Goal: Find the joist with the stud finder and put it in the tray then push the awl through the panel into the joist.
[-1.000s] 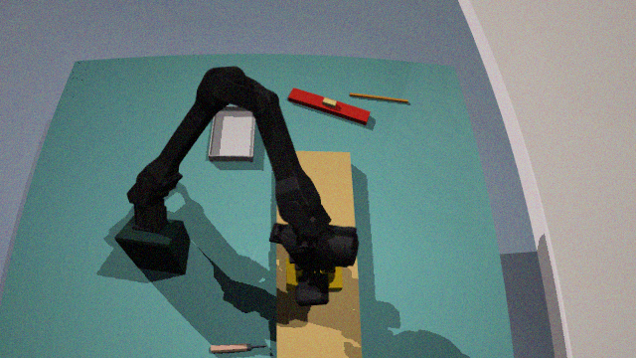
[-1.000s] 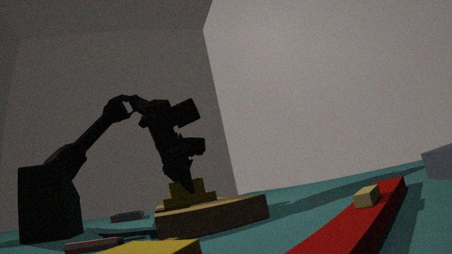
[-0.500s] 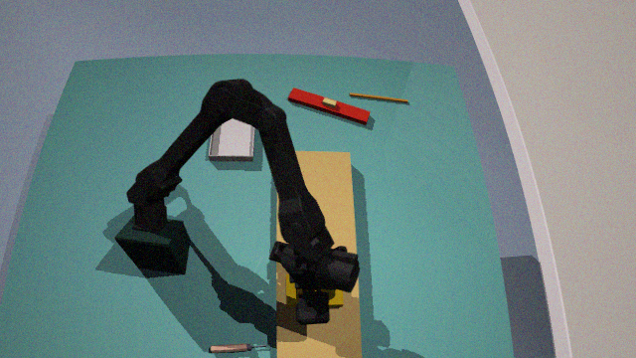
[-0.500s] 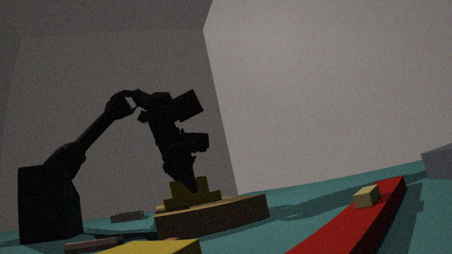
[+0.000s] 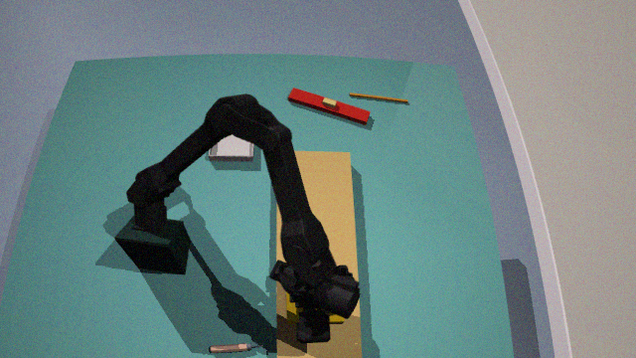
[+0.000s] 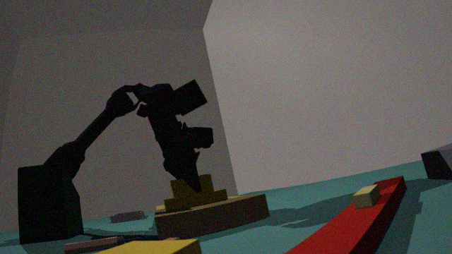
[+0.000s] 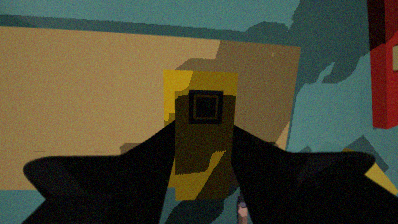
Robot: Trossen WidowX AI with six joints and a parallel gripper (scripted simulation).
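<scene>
Now: the tray 27 cm behind my gripper tip, 45 cm to the left of it and 5 cm below it. The rest, counted from my gripper tip: stud finder (2 cm above); then square indicator (2 cm ahead, 3 cm above); then awl (15 cm behind, 11 cm to the right, 6 cm below).
</scene>
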